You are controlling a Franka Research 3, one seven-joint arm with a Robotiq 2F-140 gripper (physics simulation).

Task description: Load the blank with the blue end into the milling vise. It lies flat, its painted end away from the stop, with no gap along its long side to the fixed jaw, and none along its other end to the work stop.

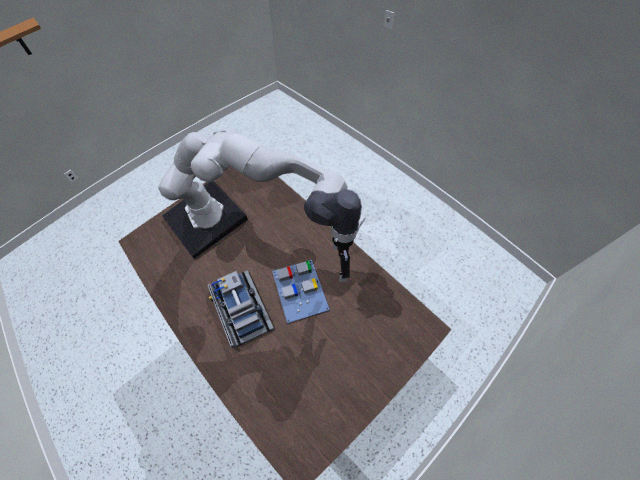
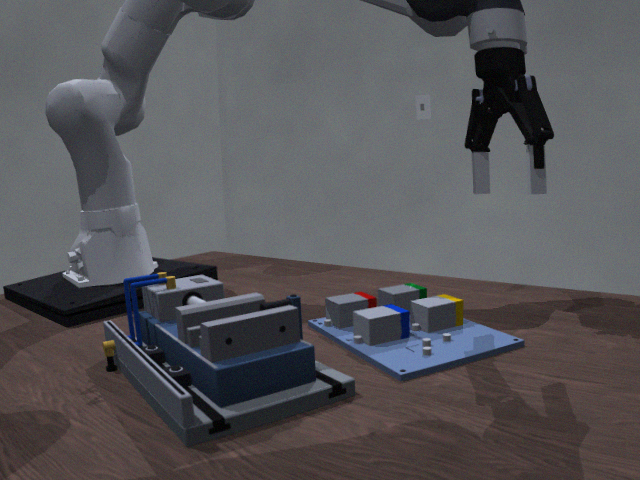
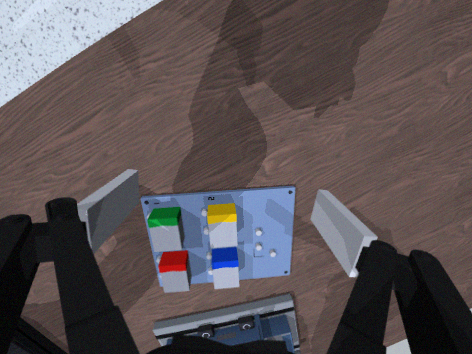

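Observation:
The blank with the blue end (image 1: 290,291) (image 2: 377,325) (image 3: 225,275) lies on the light blue plate (image 1: 310,313) (image 2: 498,338) (image 3: 270,194). The milling vise (image 1: 250,330) (image 2: 268,377) (image 3: 275,325) stands beside the plate, with no blank between its jaws. Its front jaw (image 2: 253,333) has two dark holes; the other jaw (image 2: 222,304) meets the screw rod, with a gap between the jaws. A post with a black rod (image 2: 294,315) stands at one jaw end. My gripper (image 1: 344,277) (image 2: 509,180) (image 3: 228,196) is open and empty, high above the table and to the plate's side.
Blanks with red (image 1: 283,273) (image 2: 343,311) (image 3: 175,281), green (image 1: 303,267) (image 2: 397,295) (image 3: 166,236) and yellow ends (image 1: 309,285) (image 2: 433,314) (image 3: 222,233) share the plate, with small white pegs. Blue pipes (image 2: 131,310) rise at the vise's side. The arm's black base (image 1: 227,227) is behind.

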